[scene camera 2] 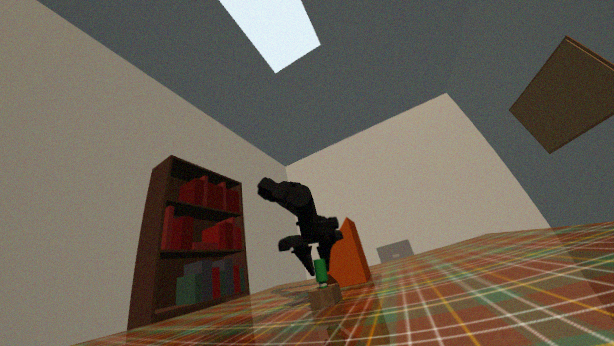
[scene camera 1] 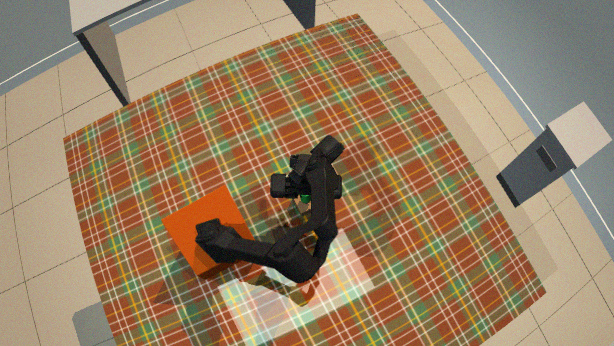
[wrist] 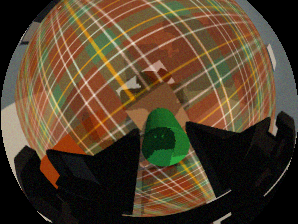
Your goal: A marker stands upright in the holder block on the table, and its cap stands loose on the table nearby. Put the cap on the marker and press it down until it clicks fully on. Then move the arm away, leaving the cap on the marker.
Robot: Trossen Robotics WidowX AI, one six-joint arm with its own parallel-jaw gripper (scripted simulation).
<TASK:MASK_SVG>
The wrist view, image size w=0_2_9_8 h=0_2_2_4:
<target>my gripper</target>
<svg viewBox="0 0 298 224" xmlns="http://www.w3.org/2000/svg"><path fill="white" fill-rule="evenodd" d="M294 119L285 112L279 112L275 121L275 136L267 132L271 116L265 117L241 133L188 121L186 136L189 137L189 143L192 144L204 167L205 175L209 177L217 200L169 216L133 216L138 159L141 151L138 128L125 133L124 137L116 140L116 143L104 148L100 153L97 152L97 155L94 153L94 156L47 149L45 153L48 160L60 175L55 183L59 186L57 189L40 171L41 160L36 149L33 151L25 145L24 149L17 153L13 163L16 179L25 197L37 212L51 220L48 221L49 224L52 224L51 221L56 224L212 224L230 212L231 216L221 221L221 224L250 224L269 204L286 175L285 168L293 157L297 137Z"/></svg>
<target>green cap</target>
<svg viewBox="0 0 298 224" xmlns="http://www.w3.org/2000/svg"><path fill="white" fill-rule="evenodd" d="M156 108L150 111L148 117L146 117L142 155L145 156L145 159L150 164L170 167L170 165L177 164L178 161L181 161L188 155L190 149L189 137L185 135L184 129L180 127L178 120L169 109Z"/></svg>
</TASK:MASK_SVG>
